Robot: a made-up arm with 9 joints. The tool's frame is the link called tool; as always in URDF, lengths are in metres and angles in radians. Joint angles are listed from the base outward.
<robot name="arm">
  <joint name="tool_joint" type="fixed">
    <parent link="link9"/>
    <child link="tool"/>
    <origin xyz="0.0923 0.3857 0.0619" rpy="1.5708 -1.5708 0"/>
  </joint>
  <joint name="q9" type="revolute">
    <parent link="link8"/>
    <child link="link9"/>
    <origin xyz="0.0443 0.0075 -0.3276" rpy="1.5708 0 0"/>
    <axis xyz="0 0 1"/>
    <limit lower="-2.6" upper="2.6"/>
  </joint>
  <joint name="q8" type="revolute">
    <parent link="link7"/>
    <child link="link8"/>
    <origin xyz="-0.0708 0.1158 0.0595" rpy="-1.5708 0 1.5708"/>
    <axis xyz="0 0 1"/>
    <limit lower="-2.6" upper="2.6"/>
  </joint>
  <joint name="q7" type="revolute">
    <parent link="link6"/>
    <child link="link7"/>
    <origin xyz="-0.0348 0.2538 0.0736" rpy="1.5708 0 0"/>
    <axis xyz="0 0 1"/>
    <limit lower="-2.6" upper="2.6"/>
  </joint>
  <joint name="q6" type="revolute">
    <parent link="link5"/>
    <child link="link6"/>
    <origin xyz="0.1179 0.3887 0.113" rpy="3.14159 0 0"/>
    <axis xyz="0 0 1"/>
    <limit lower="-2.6" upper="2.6"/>
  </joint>
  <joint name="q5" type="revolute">
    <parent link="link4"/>
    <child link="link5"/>
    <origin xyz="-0.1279 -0.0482 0.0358" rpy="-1.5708 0 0"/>
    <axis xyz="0 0 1"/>
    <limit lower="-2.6" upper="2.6"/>
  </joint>
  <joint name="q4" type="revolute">
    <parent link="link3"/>
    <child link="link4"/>
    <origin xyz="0.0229 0.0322 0.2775" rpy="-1.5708 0 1.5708"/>
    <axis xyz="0 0 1"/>
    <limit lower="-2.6" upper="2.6"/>
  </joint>
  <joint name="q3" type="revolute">
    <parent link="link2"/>
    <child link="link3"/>
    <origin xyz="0.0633 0.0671 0.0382" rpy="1.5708 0 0"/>
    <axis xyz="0 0 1"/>
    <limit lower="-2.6" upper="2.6"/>
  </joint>
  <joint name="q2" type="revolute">
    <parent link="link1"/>
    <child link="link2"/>
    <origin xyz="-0.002 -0.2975 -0.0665" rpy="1.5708 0 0"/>
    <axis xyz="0 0 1"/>
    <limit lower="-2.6" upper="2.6"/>
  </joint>
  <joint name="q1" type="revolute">
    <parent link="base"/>
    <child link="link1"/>
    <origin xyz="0 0 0.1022" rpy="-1.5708 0 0"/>
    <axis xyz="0 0 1"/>
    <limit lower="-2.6" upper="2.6"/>
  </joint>
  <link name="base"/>
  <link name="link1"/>
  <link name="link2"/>
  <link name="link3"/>
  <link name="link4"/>
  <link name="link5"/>
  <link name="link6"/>
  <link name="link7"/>
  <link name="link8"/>
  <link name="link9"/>
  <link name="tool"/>
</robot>
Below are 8 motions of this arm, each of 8 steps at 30 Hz.
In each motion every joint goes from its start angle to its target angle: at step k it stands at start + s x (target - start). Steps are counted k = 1, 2, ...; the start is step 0. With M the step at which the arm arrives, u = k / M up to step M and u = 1 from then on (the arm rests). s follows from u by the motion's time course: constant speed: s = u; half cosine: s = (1 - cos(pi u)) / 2; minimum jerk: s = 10 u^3 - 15 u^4 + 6 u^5.
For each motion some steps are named. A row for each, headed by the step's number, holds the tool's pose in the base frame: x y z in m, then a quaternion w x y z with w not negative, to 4 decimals.
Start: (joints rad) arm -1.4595 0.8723 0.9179 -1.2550 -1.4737 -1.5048 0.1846 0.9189 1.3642
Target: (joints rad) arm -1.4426 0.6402 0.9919 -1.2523 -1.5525 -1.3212 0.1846 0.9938 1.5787
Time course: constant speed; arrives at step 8
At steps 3, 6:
3: -0.3705 -0.4986 0.4958 0.2589 0.6867 0.1888 0.6525
6: -0.3586 -0.5647 0.4719 0.1539 0.7170 0.1923 0.6522

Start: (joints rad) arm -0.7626 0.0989 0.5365 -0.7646 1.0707 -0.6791 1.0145 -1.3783 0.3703
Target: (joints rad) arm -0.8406 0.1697 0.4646 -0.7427 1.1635 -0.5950 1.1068 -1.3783 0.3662
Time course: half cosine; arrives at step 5
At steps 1, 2, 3, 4, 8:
1: -0.0921 -0.0620 0.5192 0.3444 0.6410 0.1611 0.6667
2: -0.0955 -0.0518 0.5096 0.3458 0.6456 0.1634 0.6610
3: -0.0999 -0.0396 0.4971 0.3480 0.6511 0.1661 0.6537
4: -0.1035 -0.0301 0.4865 0.3504 0.6554 0.1681 0.6476
8: -0.1049 -0.0266 0.4824 0.3513 0.6570 0.1689 0.6453

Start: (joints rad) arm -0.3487 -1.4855 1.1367 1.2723 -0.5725 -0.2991 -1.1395 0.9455 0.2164
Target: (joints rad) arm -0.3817 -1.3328 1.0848 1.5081 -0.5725 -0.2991 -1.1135 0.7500 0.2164
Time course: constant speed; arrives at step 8
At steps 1, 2, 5, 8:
1: -0.2572 0.1134 0.5313 0.2973 0.7993 0.0628 0.5185
2: -0.2551 0.1074 0.5335 0.2884 0.8019 0.0524 0.5207
5: -0.2482 0.0892 0.5395 0.2626 0.8087 0.0213 0.5259
8: -0.2403 0.0712 0.5447 0.2381 0.8144 -0.0097 0.5291

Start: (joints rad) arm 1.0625 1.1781 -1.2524 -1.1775 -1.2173 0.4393 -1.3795 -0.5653 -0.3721
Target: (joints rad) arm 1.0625 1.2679 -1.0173 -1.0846 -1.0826 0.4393 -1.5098 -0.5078 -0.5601
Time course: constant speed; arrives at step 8
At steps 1, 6, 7, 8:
1: 0.7286 -0.2588 -0.0147 0.6091 -0.4793 0.3884 0.4984
6: 0.7716 -0.2110 -0.0159 0.6106 -0.4897 0.3162 0.5361
7: 0.7801 -0.2005 -0.0141 0.6108 -0.4923 0.3005 0.5424
8: 0.7886 -0.1898 -0.0116 0.6110 -0.4951 0.2845 0.5482

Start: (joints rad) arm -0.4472 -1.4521 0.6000 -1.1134 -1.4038 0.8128 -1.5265 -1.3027 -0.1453
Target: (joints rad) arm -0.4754 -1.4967 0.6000 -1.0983 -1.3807 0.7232 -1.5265 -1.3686 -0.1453
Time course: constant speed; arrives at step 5
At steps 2, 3, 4, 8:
2: -0.5644 -0.0635 0.1478 0.2435 -0.1265 -0.2144 -0.9374
3: -0.5685 -0.0609 0.1469 0.2550 -0.1315 -0.2108 -0.9345
4: -0.5724 -0.0584 0.1460 0.2666 -0.1363 -0.2072 -0.9314
8: -0.5762 -0.0559 0.1452 0.2781 -0.1410 -0.2035 -0.9281

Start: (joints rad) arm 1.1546 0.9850 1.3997 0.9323 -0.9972 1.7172 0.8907 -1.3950 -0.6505
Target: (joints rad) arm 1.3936 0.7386 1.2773 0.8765 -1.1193 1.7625 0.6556 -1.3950 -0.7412
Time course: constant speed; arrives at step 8
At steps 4, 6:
4: 0.2841 -0.2751 0.4566 0.3778 0.3888 0.8366 -0.0787
6: 0.2908 -0.2798 0.4399 0.3586 0.3858 0.8468 -0.0742

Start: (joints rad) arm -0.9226 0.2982 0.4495 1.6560 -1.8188 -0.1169 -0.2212 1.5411 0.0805
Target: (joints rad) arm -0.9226 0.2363 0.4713 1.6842 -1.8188 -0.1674 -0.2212 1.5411 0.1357
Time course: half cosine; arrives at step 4
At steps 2, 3, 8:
2: -0.4412 -0.3260 0.3912 0.0269 -0.0282 0.9750 -0.2187
3: -0.4460 -0.3198 0.3789 0.0295 -0.0146 0.9768 -0.2118
8: -0.4479 -0.3170 0.3739 0.0305 -0.0089 0.9774 -0.2089

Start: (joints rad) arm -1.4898 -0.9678 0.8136 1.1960 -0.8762 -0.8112 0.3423 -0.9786 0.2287
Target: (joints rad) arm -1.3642 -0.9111 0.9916 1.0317 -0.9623 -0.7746 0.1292 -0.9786 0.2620
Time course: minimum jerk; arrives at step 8
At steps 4, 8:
4: -0.4435 -0.1760 -0.0040 0.6882 -0.2747 -0.5192 -0.4258
8: -0.4458 -0.1653 0.0042 0.6598 -0.3272 -0.5087 -0.4459

